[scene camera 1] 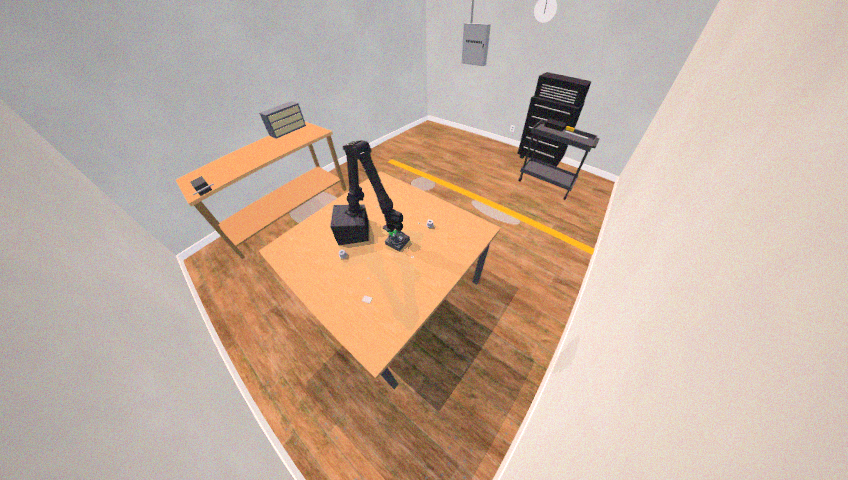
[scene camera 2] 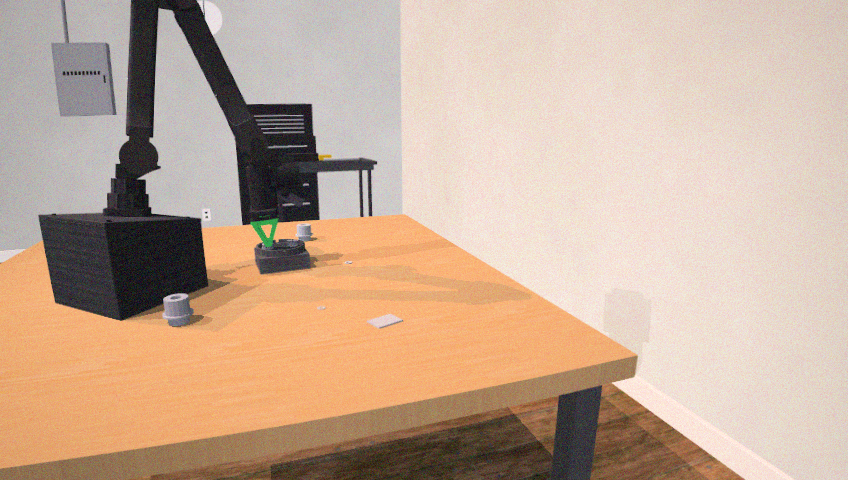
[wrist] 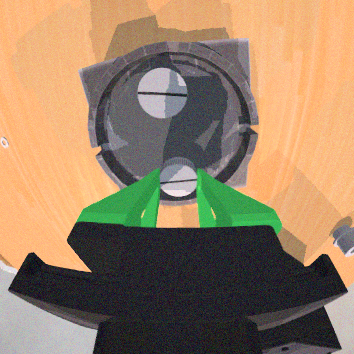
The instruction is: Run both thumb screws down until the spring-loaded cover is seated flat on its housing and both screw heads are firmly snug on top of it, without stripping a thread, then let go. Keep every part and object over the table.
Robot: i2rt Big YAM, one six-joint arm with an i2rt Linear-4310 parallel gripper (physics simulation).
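Where they show: gripper, fingertip midpoint: (scene camera 1: 393,235) (scene camera 2: 268,245) (wrist: 177,175); arm's base at its link origin: (scene camera 1: 354,210) (scene camera 2: 128,214).
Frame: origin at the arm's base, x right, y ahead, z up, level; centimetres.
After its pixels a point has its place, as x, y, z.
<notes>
The dark square housing (scene camera 1: 397,242) (scene camera 2: 284,262) @[2.0, 34.0, -14.7] (wrist: 236,54) @[0.9, 39.3, -13.1] with its round rim stands on the table. The round dark cover (wrist: 132,132) @[-7.2, 34.7, -12.2] lies inside the rim; its exact height and tilt are hard to tell. One thumb screw (wrist: 162,93) @[-4.3, 37.3, -10.7] with a large slotted silver head stands free on the cover's far side in the wrist view. The other thumb screw (wrist: 178,181) @[-4.1, 30.8, -10.8] stands at the near edge, its slot almost level across the wrist view. My gripper (scene camera 1: 392,233) @[-4.2, 31.1, -11.3] (scene camera 2: 268,245) @[-4.2, 31.1, -11.3] (wrist: 177,175) @[-4.2, 31.1, -11.3] points down with its green fingertips on both sides of this near screw's head, shut on it.
A grey flanged knob (scene camera 1: 342,254) @[27.8, 12.3, -12.4] (scene camera 2: 177,309) @[28.9, 10.7, -13.7] stands near the black base block (scene camera 1: 349,224) @[12.2, 7.7, 0.4] (scene camera 2: 160,261) @[14.5, 7.2, -8.0]. Another knob (scene camera 1: 429,224) @[-28.4, 45.3, -13.3] (scene camera 2: 304,231) @[-28.0, 44.4, -13.8] (wrist: 345,239) stands beyond the housing. A flat pale plate (scene camera 1: 367,299) @[41.5, 47.2, -16.8] (scene camera 2: 385,321) @[42.3, 46.7, -16.8] and a small ring (scene camera 2: 321,308) @[30.9, 37.2, -16.8] lie on the table (scene camera 1: 333,297) @[52.7, 28.7, -17.0] (scene camera 2: 452,356) @[59.1, 52.1, -17.1].
</notes>
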